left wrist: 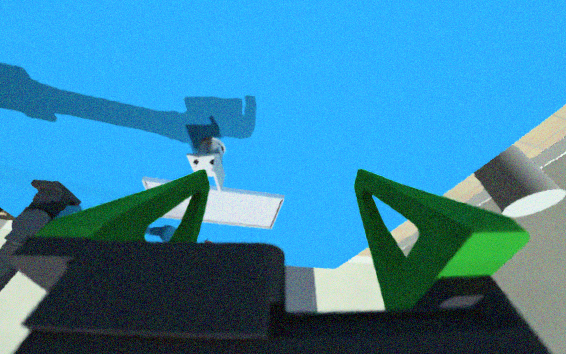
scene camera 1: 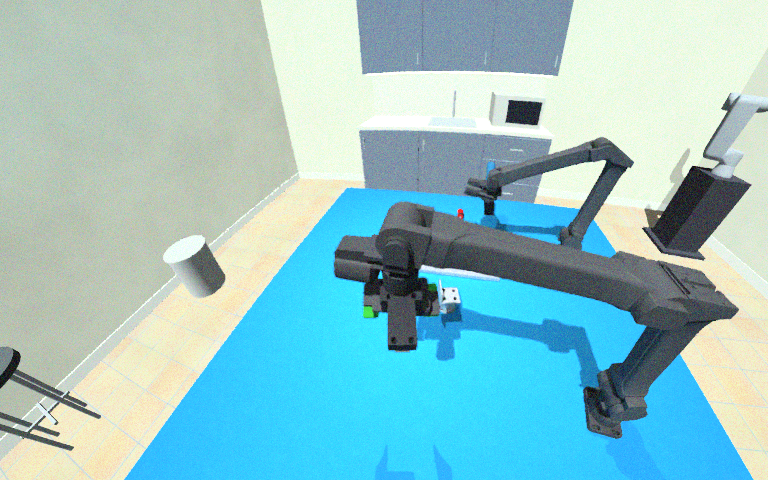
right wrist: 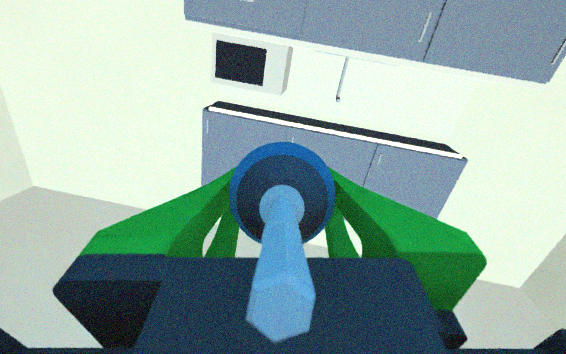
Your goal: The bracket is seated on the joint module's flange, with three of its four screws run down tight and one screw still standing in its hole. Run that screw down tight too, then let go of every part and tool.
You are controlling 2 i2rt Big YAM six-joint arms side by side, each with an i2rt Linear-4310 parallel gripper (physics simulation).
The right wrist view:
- my right gripper: 282, 177
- blue screwdriver: 282, 195
